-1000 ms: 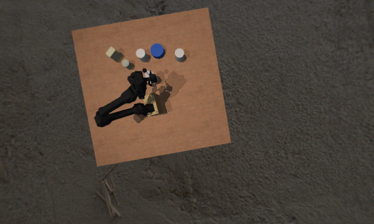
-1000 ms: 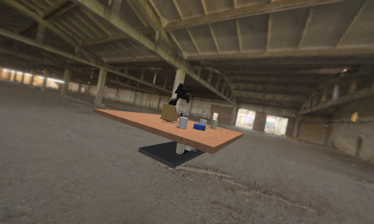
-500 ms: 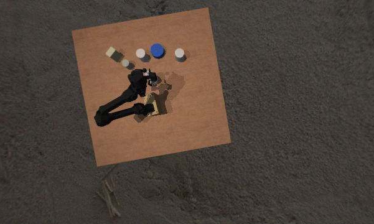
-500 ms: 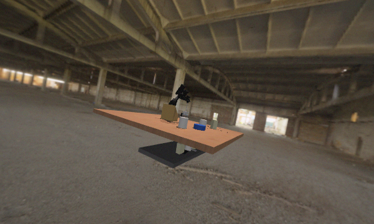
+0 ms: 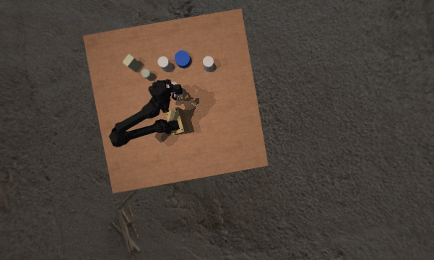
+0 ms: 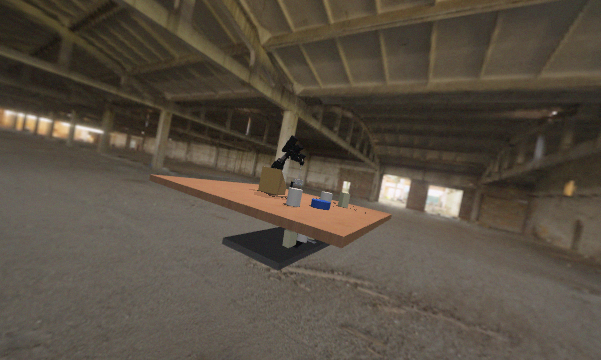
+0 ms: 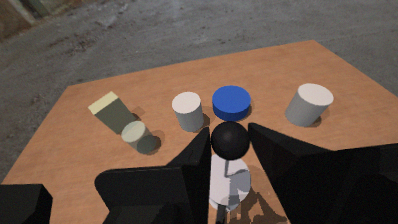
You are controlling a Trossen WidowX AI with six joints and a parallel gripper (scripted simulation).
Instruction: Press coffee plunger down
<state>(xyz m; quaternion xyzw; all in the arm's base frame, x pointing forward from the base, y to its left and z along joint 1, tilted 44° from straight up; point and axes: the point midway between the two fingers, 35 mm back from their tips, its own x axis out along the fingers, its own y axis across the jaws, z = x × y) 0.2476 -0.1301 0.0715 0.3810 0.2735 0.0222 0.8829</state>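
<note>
Right now the coffee press is 20 mm behind my gripper tip, 10 mm to the left of it and 140 mm below it. Also, from my gripper tip: flat blue disc 230 mm ahead, 100 mm to the right, 240 mm below.
</note>
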